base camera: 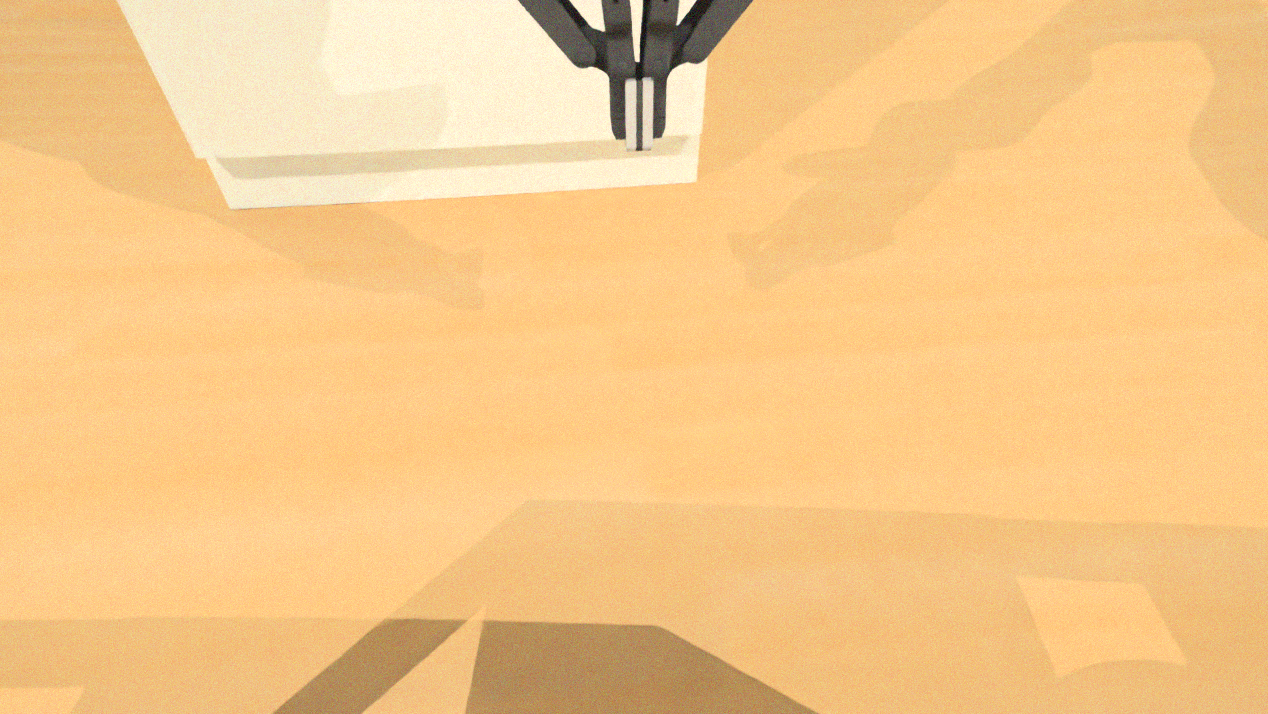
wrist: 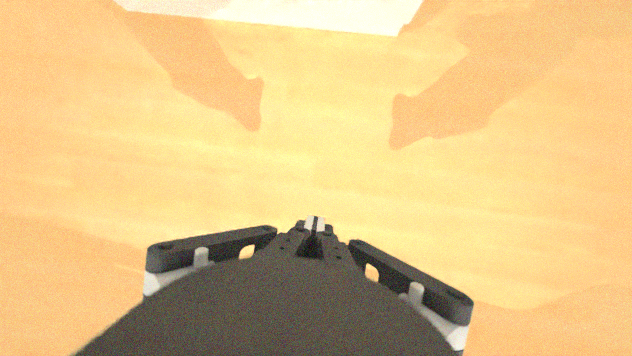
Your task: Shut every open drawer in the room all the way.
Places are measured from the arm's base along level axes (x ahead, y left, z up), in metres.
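Pixels of known places: gripper, fingertip midpoint: point(base camera: 637, 144) point(wrist: 314, 228).
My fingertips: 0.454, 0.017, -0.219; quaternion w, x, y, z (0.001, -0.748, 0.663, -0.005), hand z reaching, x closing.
Note:
Behind a point stands the place of what it marks, as x, y, z.
A cream-white cabinet point(base camera: 266, 79) {0.644, 0.304, -0.275} stands at the top left of the base camera view. A strip point(base camera: 461, 180) {0.683, 0.183, -0.379} of the same pale colour shows beyond its lower edge, with a shadow band along it; I cannot tell whether it is a drawer or the cabinet's base. In the wrist view a pale surface point(wrist: 310, 15) {0.678, 0.090, -0.336} of it shows at the top edge. My gripper point(base camera: 638, 115) {0.454, 0.018, -0.219} point(wrist: 314, 228) {0.454, 0.018, -0.219} is shut and empty. In the base camera view its tips overlap the right end of the strip. No handle or drawer gap can be made out.
The light wooden floor point(base camera: 621, 381) {0.453, 0.028, -0.397} point(wrist: 320, 170) {0.492, 0.026, -0.397} lies around the cabinet. Shadows of the arm and base fall across the floor in both views, with a large dark one at the bottom of the base camera view.

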